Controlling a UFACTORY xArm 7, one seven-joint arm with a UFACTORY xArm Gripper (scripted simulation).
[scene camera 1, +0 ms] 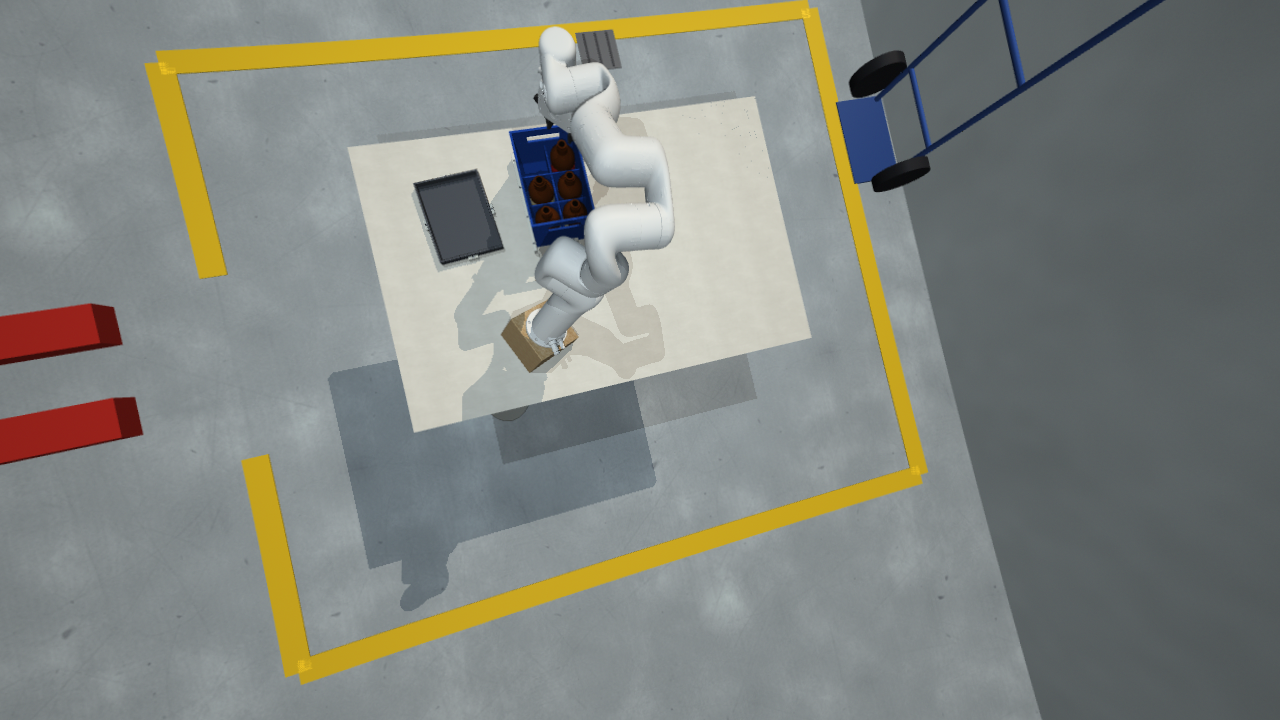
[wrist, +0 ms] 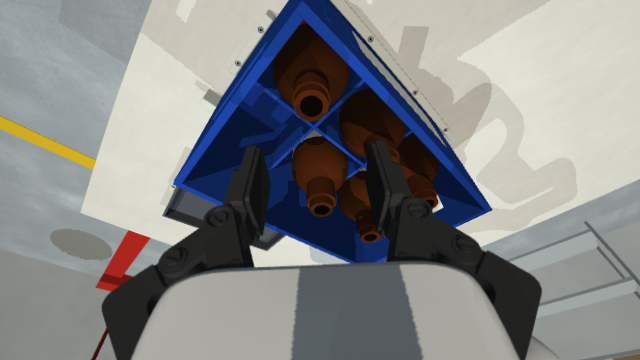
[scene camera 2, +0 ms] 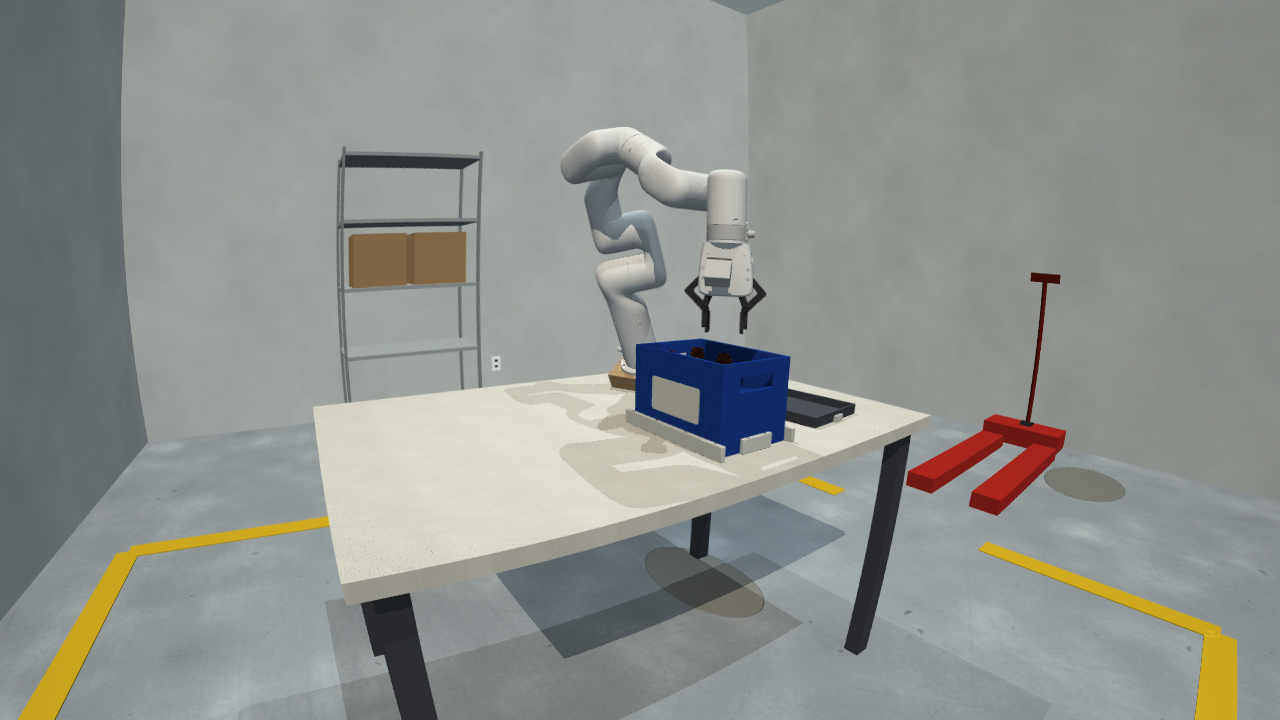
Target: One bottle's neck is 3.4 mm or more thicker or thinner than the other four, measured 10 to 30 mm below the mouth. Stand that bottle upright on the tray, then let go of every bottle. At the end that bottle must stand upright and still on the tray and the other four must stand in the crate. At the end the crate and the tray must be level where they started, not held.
Labels:
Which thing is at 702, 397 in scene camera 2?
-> A blue crate.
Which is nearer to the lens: the bottle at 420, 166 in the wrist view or the blue crate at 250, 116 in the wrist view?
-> The bottle.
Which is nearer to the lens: the bottle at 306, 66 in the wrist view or the blue crate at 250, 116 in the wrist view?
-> The bottle.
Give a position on a bottle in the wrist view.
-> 319, 168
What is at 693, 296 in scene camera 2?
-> My gripper.

